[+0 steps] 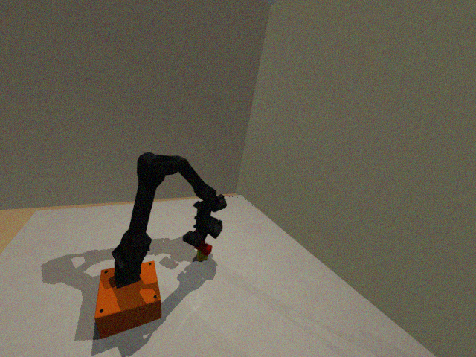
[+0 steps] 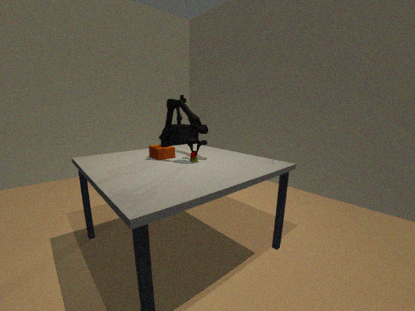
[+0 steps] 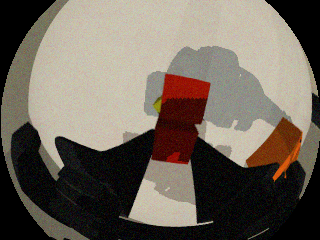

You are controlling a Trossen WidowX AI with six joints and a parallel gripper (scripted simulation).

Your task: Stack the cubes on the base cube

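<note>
My gripper tip is now 3 cm to the left of the red cube, 1 cm short of it and 1 cm above it. Also, from my gripper tip: yellow cube (4 cm below, 2 cm to the right, 1 cm ahead).
</note>
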